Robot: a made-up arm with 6 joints.
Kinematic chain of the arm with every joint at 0, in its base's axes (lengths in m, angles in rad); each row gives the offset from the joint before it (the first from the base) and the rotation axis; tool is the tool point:
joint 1: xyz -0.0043 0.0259 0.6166 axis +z
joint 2: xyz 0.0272 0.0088 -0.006 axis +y
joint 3: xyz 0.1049 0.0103 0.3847 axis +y
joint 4: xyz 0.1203 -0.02 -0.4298 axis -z
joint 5: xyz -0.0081 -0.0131 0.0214 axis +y
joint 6: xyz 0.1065 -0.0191 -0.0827 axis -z
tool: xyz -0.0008 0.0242 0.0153
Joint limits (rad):
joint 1: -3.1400..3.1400
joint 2: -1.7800..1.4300
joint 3: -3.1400..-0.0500
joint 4: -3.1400..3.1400
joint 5: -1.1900..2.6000
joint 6: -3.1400..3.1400
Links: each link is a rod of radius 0.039 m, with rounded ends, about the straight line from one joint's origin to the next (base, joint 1, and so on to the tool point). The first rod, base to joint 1, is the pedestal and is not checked.
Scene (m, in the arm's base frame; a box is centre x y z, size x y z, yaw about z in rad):
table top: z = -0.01
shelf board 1: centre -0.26 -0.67 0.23 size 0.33 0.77 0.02 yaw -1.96
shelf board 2: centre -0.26 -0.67 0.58 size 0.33 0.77 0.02 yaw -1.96
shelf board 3: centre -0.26 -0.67 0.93 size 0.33 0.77 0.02 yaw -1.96
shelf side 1: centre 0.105 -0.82 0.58 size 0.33 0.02 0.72 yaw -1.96
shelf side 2: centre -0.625 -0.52 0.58 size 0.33 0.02 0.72 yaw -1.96
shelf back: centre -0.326 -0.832 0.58 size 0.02 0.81 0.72 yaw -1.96
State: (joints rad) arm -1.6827 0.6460 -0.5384 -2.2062 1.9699 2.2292
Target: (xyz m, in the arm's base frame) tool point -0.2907 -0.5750 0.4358
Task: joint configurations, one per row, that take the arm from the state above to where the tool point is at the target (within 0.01 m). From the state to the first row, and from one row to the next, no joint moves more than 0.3 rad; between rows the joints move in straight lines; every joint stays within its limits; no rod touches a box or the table.
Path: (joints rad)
1: -1.9081 0.5981 -0.8150 -2.2087 2.0024 2.2271

